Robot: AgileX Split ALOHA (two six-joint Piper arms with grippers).
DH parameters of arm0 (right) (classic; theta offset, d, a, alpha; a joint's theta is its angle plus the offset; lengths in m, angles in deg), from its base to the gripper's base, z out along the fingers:
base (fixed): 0 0 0 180
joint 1: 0 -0.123 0 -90
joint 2: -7.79 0 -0.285 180
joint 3: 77.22 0 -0.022 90
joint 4: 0 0.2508 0 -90
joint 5: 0 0 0.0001 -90
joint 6: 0 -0.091 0 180
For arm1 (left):
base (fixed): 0 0 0 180
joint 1: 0 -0.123 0 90
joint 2: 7.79 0 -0.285 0
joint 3: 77.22 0 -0.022 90
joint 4: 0 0.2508 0 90
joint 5: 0 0 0.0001 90
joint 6: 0 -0.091 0 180
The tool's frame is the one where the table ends.
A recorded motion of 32 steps. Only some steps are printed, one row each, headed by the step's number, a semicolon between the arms.
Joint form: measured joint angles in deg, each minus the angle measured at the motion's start. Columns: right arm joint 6, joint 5, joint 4, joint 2, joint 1, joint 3; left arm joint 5, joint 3, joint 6, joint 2, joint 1, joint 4.
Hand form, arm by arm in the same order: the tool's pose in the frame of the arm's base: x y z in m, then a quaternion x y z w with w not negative. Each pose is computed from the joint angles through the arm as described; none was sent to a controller.
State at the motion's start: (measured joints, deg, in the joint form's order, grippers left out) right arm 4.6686 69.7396 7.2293 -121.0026 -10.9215 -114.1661; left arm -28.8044 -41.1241 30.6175 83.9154 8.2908 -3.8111
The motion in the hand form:
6: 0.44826 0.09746 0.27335 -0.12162 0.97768 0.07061 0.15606; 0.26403 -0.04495 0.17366 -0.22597 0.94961 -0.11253 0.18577
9: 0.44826 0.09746 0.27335 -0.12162 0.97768 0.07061 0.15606; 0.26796 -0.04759 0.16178 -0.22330 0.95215 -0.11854 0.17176
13: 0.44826 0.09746 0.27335 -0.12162 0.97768 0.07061 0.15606; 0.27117 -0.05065 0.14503 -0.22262 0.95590 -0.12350 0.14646
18: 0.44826 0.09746 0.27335 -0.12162 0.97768 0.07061 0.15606; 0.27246 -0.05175 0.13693 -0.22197 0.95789 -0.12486 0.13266
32: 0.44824 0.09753 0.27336 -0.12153 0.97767 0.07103 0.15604; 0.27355 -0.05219 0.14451 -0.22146 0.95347 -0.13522 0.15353
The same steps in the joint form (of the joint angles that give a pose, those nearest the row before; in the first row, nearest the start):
6: 0.00 0.00 0.01 0.00 0.00 0.00; 4.99 0.00 -3.85 3.93 0.00 -6.20
9: 0.00 0.00 0.01 0.00 0.00 0.00; 6.22 0.00 -7.75 6.69 0.00 -10.15
13: 0.00 0.00 0.01 0.00 0.00 0.00; 6.94 0.00 -12.48 10.39 0.00 -15.12
18: 0.00 0.00 0.01 0.00 0.00 0.00; 6.96 -0.11 -14.70 12.22 -0.07 -17.32
32: 0.00 0.00 0.06 0.00 0.00 0.00; 8.15 -0.02 -16.29 10.75 -0.07 -19.13

